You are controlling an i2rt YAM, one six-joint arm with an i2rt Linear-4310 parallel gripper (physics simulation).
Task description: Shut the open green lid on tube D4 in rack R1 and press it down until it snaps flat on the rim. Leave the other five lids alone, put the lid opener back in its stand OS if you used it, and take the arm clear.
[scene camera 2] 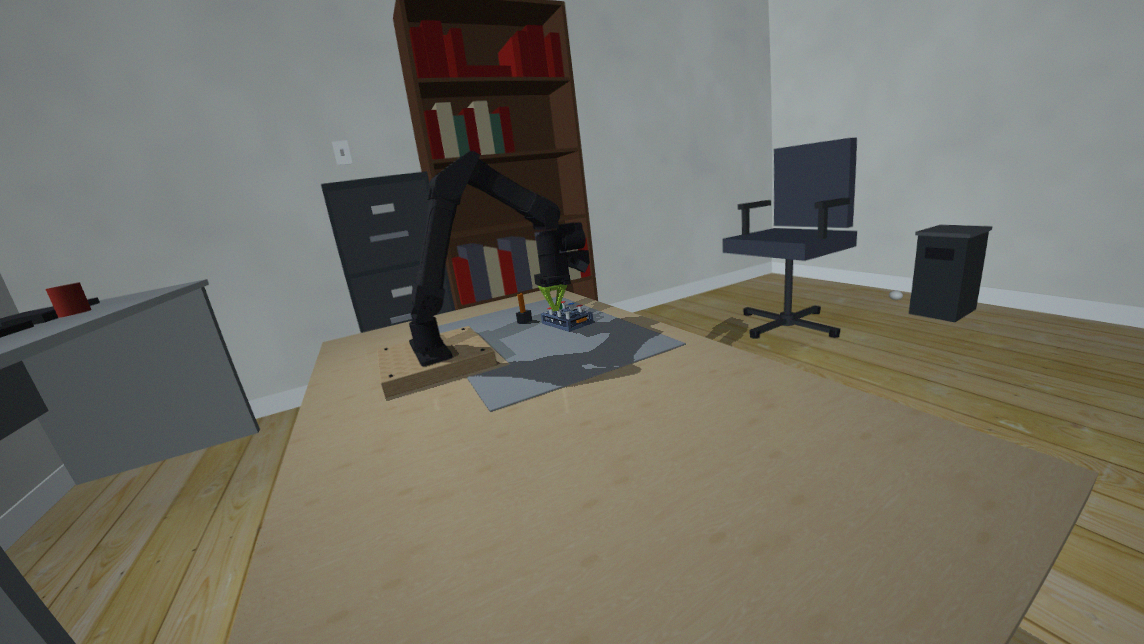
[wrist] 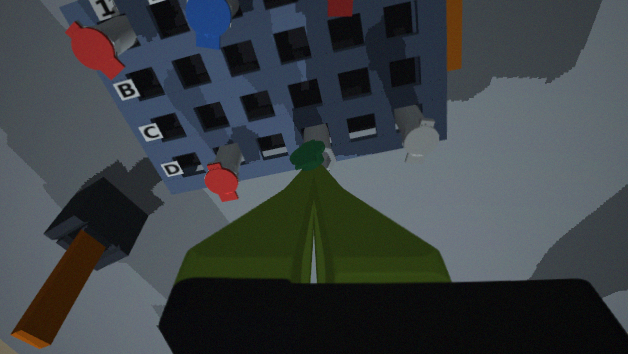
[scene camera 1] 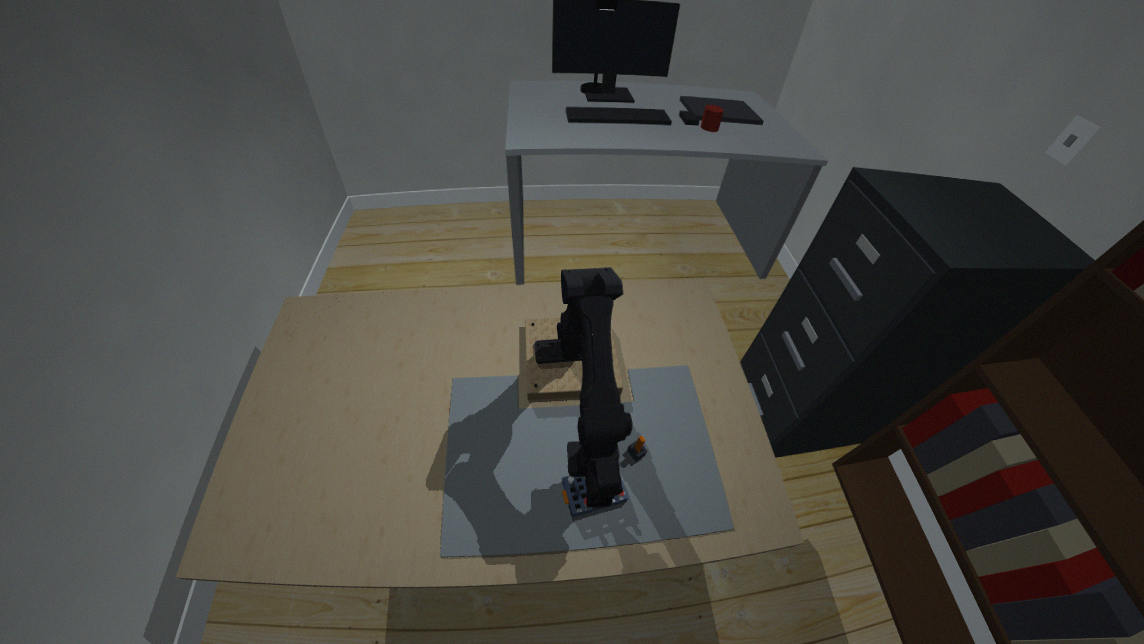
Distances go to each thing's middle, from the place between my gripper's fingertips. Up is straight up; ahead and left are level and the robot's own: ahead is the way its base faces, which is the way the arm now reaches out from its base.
Scene:
Now: the lid opener (wrist: 44,317) 13 cm to the left of my hand and 5 cm behind it.

